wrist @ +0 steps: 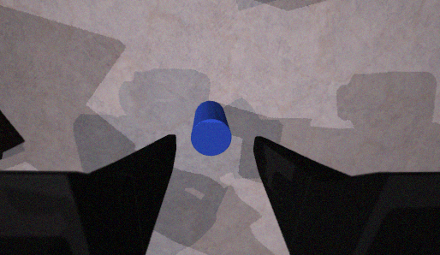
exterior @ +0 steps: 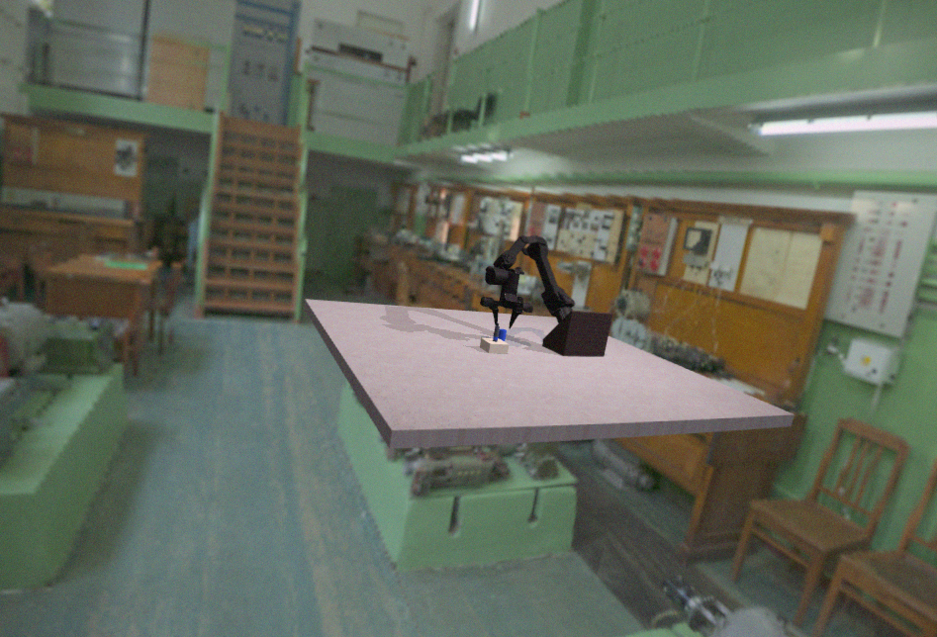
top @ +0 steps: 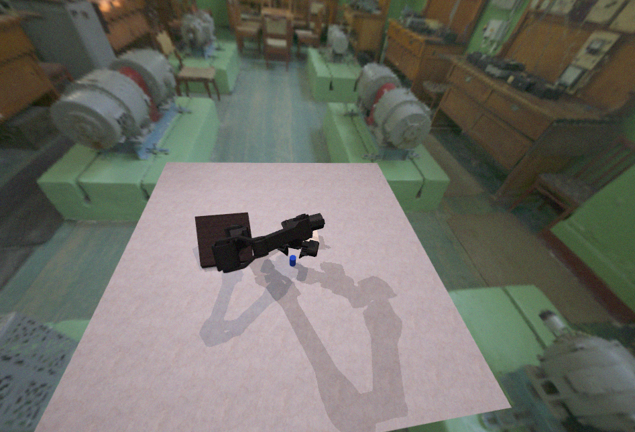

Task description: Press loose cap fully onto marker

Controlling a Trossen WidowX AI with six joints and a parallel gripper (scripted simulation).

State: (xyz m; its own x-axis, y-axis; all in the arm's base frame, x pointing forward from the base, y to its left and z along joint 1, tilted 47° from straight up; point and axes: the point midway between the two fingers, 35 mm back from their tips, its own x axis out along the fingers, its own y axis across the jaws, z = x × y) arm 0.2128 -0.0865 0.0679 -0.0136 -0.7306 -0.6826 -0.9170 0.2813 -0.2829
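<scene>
Right now my gripper tip is 3 cm above the blue cap.
</scene>
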